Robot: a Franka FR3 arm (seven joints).
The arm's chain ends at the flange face. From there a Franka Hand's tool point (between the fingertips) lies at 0.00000 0.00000 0.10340 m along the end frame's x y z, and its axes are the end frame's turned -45 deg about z.
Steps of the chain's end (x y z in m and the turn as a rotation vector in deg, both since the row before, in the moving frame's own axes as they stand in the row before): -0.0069, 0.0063, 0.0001, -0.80, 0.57, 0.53; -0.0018, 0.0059, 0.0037, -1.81, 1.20, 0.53; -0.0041, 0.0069, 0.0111, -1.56, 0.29, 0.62; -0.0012, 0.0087, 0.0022, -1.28, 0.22, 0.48; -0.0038, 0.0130, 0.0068, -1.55, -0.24, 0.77
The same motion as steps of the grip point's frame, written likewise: -0.0096, 0.0013, 0.0001, -0.97, -0.16, 0.53; -0.0062, 0.0067, 0.0036, -2.13, -0.43, 0.53; -0.0094, 0.0043, 0.0111, -1.31, -0.90, 0.62; -0.0084, 0.0072, 0.0022, -1.06, -0.75, 0.48; -0.0142, 0.0082, 0.0068, -0.93, -1.27, 0.77
